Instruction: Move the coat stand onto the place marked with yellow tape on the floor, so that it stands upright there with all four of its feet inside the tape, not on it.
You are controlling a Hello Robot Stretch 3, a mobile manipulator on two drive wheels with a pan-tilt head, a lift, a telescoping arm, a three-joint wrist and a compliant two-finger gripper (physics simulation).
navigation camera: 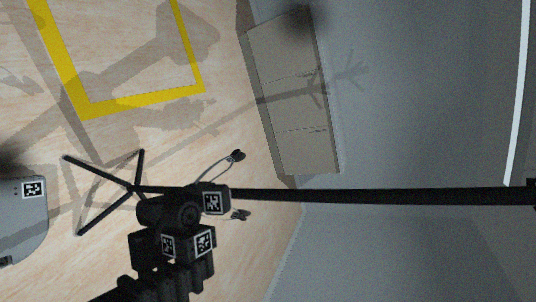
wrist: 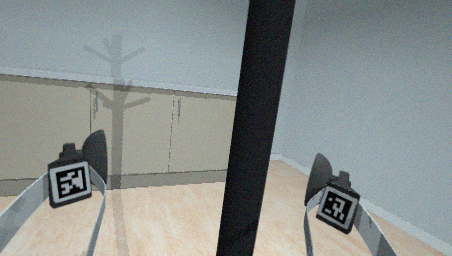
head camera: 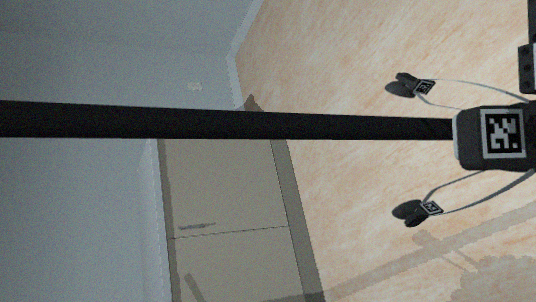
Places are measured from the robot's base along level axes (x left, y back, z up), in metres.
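Pixels of known places: gripper, between the fingertips: (navigation camera: 245,183) (head camera: 393,150).
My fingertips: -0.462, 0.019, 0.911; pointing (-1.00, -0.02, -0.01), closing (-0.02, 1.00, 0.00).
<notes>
Behind a point stands the place of what it marks, as x, y, z.
The black coat stand (head camera: 200,122) {-0.449, 0.049, 1.181} (navigation camera: 375,196) {-0.450, 0.045, 1.240} (wrist: 257,125) has its pole between the two fingers of my gripper (head camera: 404,149) {-0.462, 0.019, 0.911} (navigation camera: 239,185) {-0.462, 0.019, 0.911} (wrist: 210,161) {-0.462, 0.019, 0.911}. The gripper is open, with space between the pole and each fingertip; in the wrist view the pole is nearer the right finger. In the navigation view three of the stand's feet spread over the floor outside the tape; the fourth is largely hidden behind the wrist. The yellow tape (navigation camera: 170,94) {-0.862, -0.557, 0.000} is at the upper left there, partly cut off by the picture edge.
A low beige cabinet (head camera: 225,185) {-2.269, -0.083, 0.504} (navigation camera: 295,105) {-2.055, -0.597, 0.507} (wrist: 145,135) stands along the wall beyond the stand. My grey base (navigation camera: 20,215) {-0.092, 0.090, 0.160} is at the left of the navigation view. Shadows of the robot and the stand cross the floor, tape and cabinet. Walls meet in a corner nearby.
</notes>
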